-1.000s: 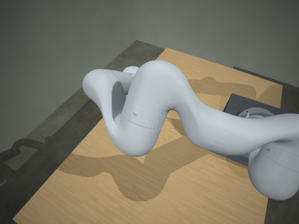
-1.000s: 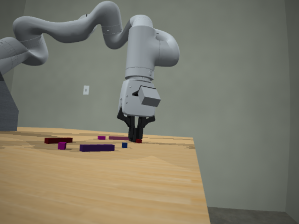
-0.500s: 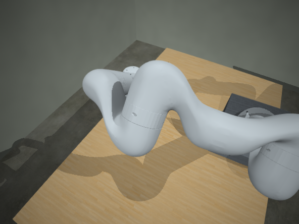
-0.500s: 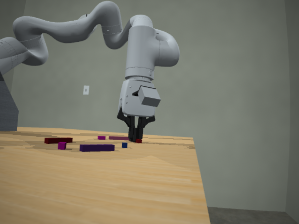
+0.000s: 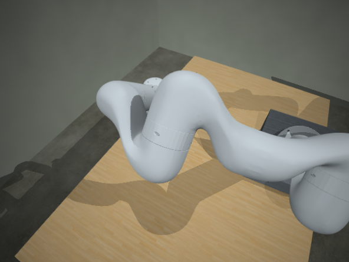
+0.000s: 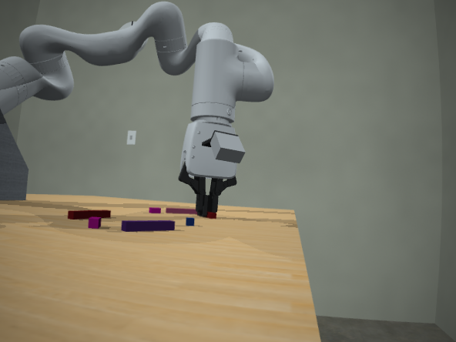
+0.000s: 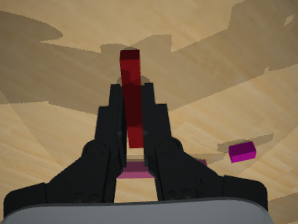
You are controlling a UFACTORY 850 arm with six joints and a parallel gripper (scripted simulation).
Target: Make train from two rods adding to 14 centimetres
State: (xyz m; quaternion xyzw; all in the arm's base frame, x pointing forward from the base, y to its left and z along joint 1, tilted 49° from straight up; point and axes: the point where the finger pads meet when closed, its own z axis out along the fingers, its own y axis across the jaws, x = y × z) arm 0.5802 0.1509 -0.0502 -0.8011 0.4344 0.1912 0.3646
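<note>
The pink rod is 5 cm to the left of my hand, 5 cm behind it and 2 cm below it. From my hand the other things lie so: purple rod 26 cm to the right, 2 cm below, 1 cm behind; blue cube 17 cm to the right, 2 cm below, 1 cm ahead; red rod 2 cm below.
</note>
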